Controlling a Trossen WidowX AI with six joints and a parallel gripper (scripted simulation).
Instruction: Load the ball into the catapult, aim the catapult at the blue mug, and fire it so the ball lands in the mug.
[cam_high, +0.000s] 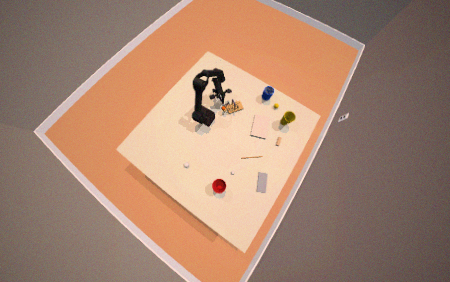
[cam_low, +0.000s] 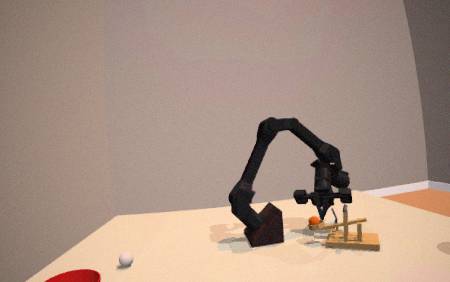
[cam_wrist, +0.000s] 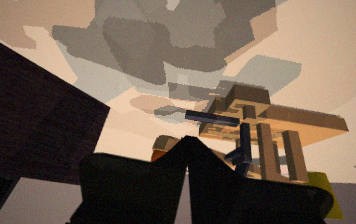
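Right now the orange ball is 3 cm ahead of my gripper tip, 4 cm to the right of it and 1 cm above it. Also, from my gripper tip: wooden catapult 5 cm ahead, 2 cm to the left; blue mug 30 cm ahead, 28 cm to the left, 2 cm below; pale flat plate 37 cm ahead, 2 cm to the right, 4 cm below.
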